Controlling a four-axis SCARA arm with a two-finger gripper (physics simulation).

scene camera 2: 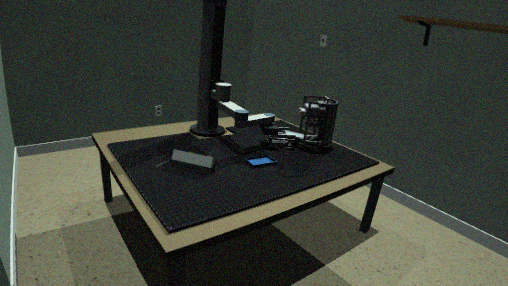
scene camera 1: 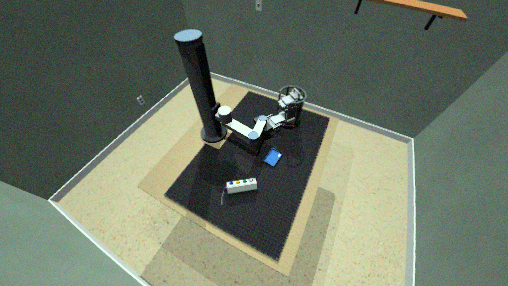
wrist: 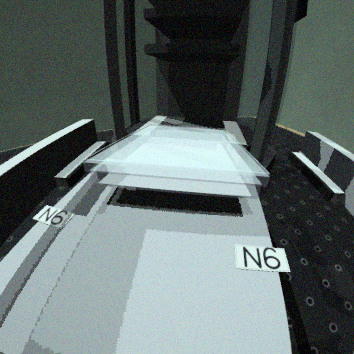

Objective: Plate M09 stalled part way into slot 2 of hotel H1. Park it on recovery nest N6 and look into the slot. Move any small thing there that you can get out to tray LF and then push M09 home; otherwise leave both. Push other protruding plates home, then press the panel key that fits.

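Places are measured from the arm's base along level axes (x back, y left, z down), in centimetres.
Pixels of known places: gripper, fingertip midpoint: (scene camera 2: 292, 132) (scene camera 1: 276, 119) (wrist: 200, 135); arm's base at its link origin: (scene camera 2: 207, 130) (scene camera 1: 213, 132).
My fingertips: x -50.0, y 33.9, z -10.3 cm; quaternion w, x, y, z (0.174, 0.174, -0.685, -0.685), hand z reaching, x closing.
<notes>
For each thing: its middle in the pictures, then the offset to it from my fingertips. "*": a spot on its surface instead. Level surfaces: height alone.
- clear plate at the middle of its body: (wrist: 181, 144) (scene camera 2: 295, 134) (scene camera 1: 277, 118) dx -0.1, dy +2.7, dz +1.7 cm
- pale nest N6 at the middle of its body: (wrist: 141, 280) (scene camera 2: 280, 139) dx +5.5, dy -4.3, dz +5.6 cm
- dark hotel H1 at the middle of its body: (wrist: 198, 42) (scene camera 2: 316, 122) (scene camera 1: 290, 107) dx -7.4, dy +13.3, dz -8.0 cm
- blue tray LF at the middle of its body: (scene camera 2: 260, 161) (scene camera 1: 273, 157) dx -12.2, dy -34.9, dz +8.2 cm
- key panel at the middle of its body: (scene camera 2: 194, 159) (scene camera 1: 241, 185) dx -1.8, dy -70.7, dz +4.9 cm
- dark block at a spot on its surface: (scene camera 2: 247, 138) * dx +23.6, dy -17.7, dz +9.4 cm
- black perforated mat at its surface level: dz +9.2 cm
In the wrist view a clear plate (wrist: 180, 150) lies flat between my open gripper's fingers (wrist: 199, 162), with gaps on both sides. I cannot read a label on it. The pale nest N6 (wrist: 200, 285), with two N6 labels, stretches below and in front of the plate. Behind stands the dark hotel H1 (wrist: 114, 60) (scene camera 1: 299, 114) (scene camera 2: 328, 125); its slot interior is too dark to see into. Pale pieces (scene camera 1: 287, 100) show high in the hotel. The blue tray LF (scene camera 1: 272, 157) (scene camera 2: 261, 161) lies on the mat. The key panel (scene camera 1: 242, 188) (scene camera 2: 192, 159) shows blue, yellow, green and white keys.
The arm's dark column (scene camera 1: 202, 85) (scene camera 2: 210, 65) stands at the table's back left. A dark block (scene camera 2: 247, 138) stands between the column and tray, under the arm. The black perforated mat (scene camera 1: 260, 220) (scene camera 2: 200, 200) covers most of the wooden table. A cable trails from the panel.
</notes>
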